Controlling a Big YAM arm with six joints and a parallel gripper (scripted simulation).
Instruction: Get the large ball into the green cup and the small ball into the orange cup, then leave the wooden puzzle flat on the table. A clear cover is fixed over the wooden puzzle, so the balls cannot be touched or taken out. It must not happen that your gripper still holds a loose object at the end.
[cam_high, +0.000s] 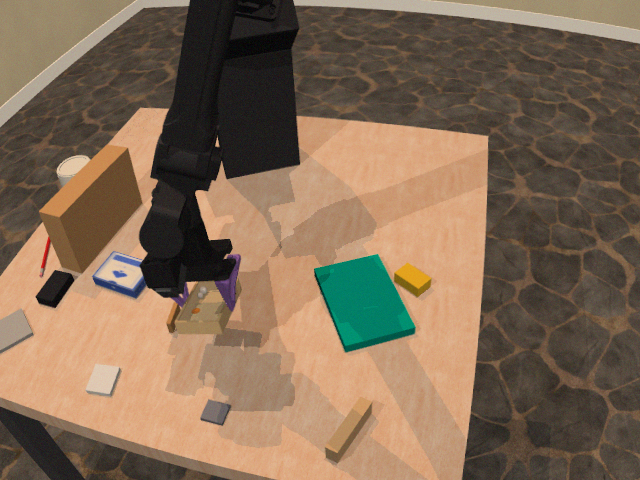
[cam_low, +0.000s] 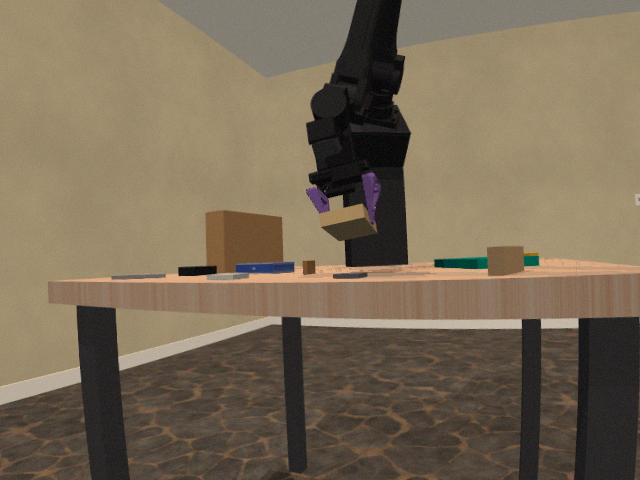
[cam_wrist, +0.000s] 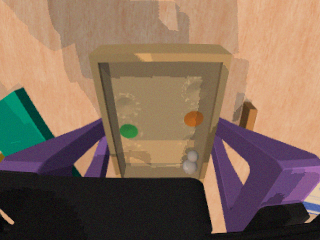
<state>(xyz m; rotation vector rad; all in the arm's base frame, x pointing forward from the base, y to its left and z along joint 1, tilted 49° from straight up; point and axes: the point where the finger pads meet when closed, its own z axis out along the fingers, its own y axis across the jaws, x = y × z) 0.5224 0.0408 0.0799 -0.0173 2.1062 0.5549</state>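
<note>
Now: hand 1 cm above the wooden puzzle. Also, from my hand: grey tile 13 cm ahead, 8 cm below, 5 cm to the left; then green book 20 cm to the left, 13 cm behind, 7 cm below; then white tile 15 cm to the right, 13 cm ahead, 8 cm below.
</note>
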